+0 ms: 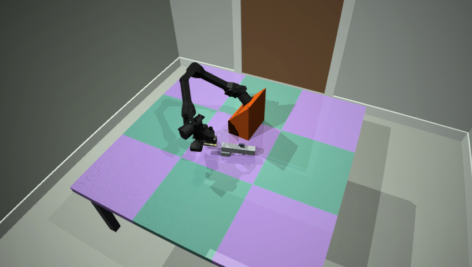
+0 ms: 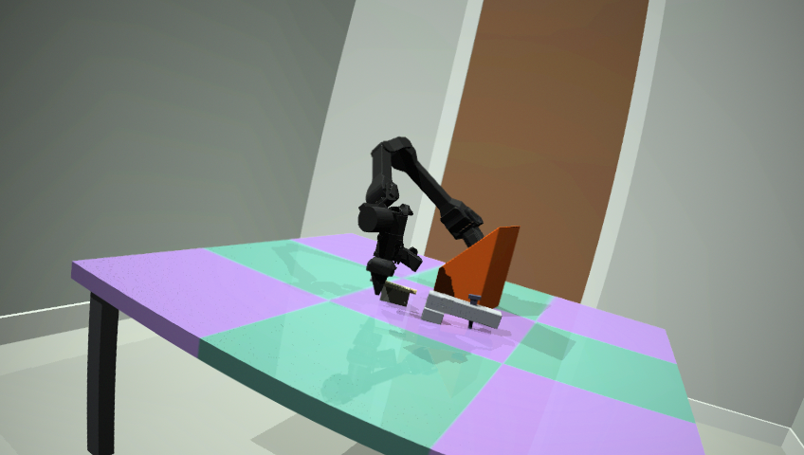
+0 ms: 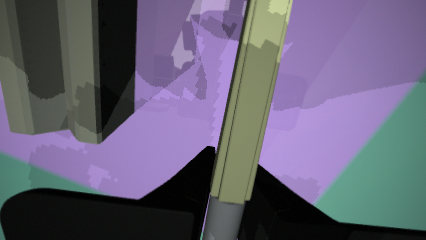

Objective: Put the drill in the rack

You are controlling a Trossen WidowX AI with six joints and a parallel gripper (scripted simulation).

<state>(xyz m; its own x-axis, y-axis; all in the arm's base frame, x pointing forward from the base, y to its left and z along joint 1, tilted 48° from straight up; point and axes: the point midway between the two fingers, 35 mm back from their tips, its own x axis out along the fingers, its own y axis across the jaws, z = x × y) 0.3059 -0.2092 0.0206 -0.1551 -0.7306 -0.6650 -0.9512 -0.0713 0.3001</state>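
My gripper tip is now 80 mm past the olive-grey block, 20 mm to the right of it and 10 mm above it. The rest, counted from my gripper tip: dark t-shaped pin (220 mm to the left, 60 mm behind, 20 mm above); grey housing block (200 mm to the left, 50 mm behind, 10 mm above); drill (40 mm to the left, 30 mm above, 10 mm behind).
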